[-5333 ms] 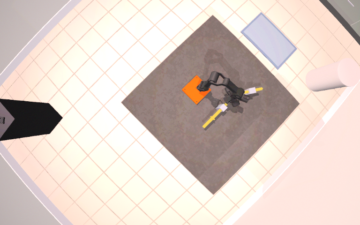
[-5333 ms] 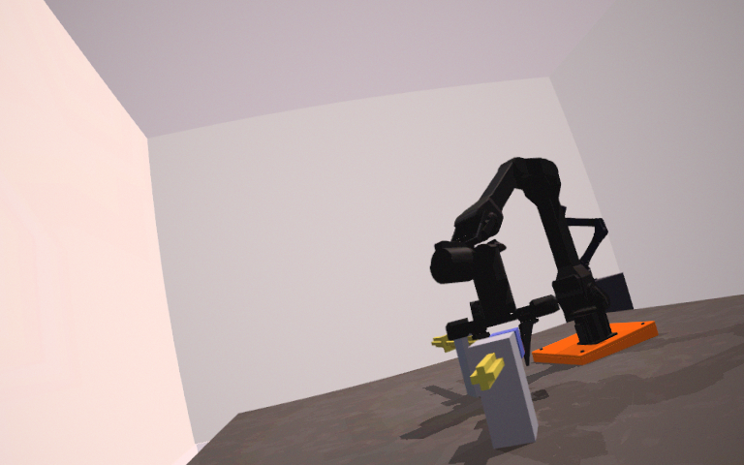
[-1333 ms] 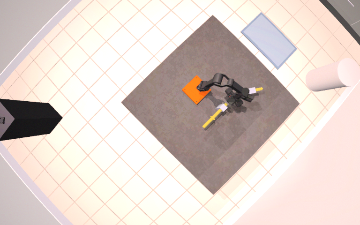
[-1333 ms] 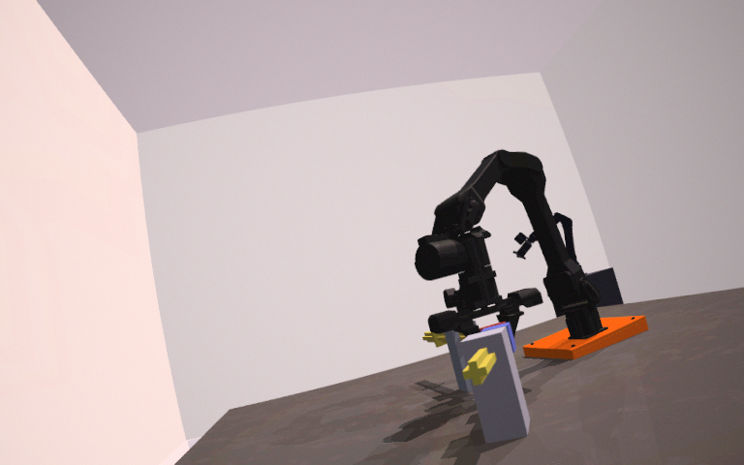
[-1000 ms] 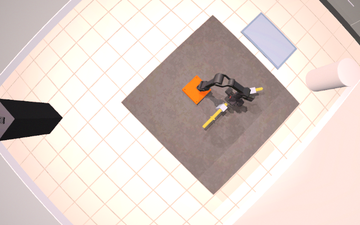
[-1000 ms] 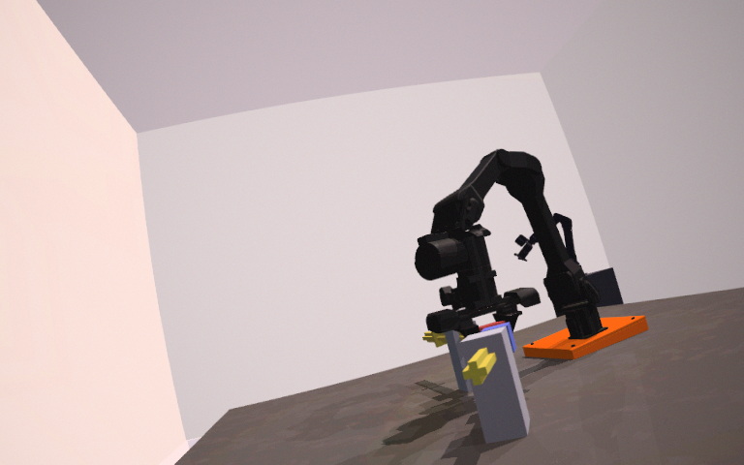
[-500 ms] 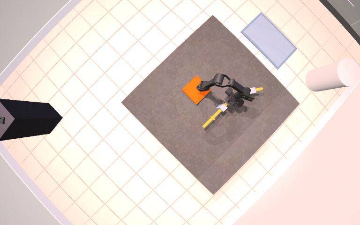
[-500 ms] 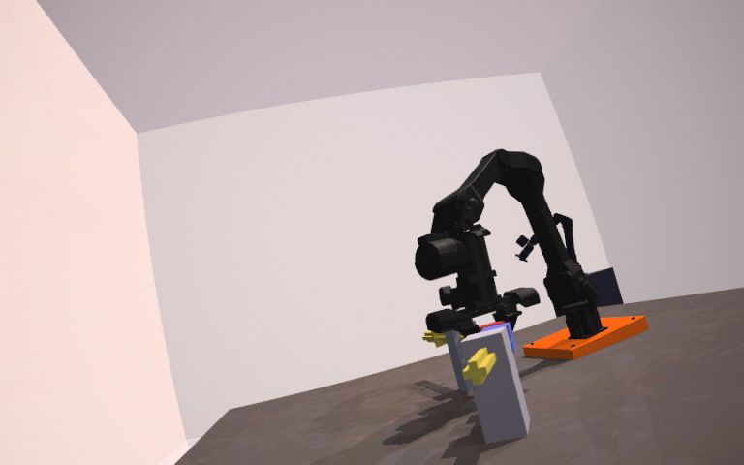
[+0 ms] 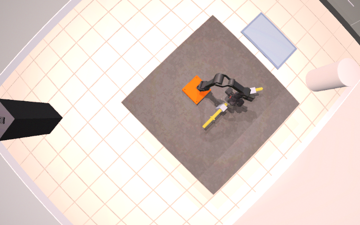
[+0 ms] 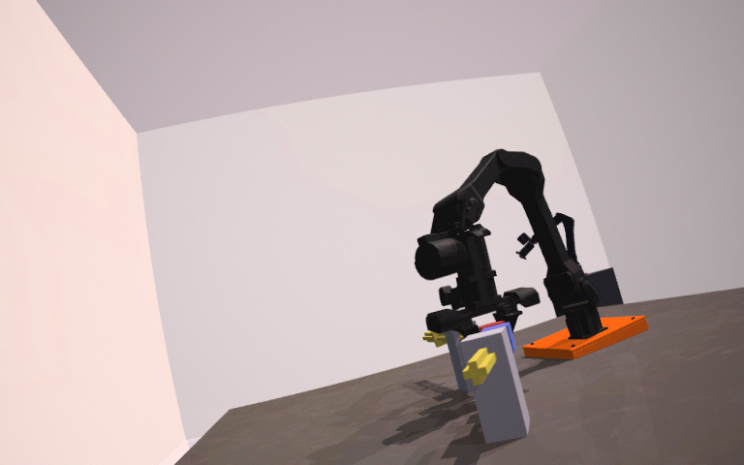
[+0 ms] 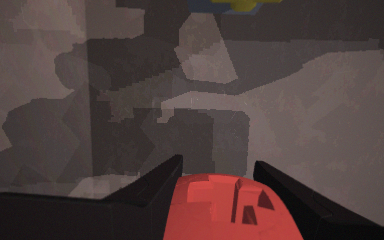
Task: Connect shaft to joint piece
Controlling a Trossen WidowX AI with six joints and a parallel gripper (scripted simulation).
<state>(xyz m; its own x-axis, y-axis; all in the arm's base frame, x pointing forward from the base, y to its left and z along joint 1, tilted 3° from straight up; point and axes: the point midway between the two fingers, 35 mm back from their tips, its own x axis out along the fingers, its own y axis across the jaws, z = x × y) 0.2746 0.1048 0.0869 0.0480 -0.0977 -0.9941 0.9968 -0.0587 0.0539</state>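
My gripper tip is now 4 cm below the red joint piece and 2 cm to the right of it.
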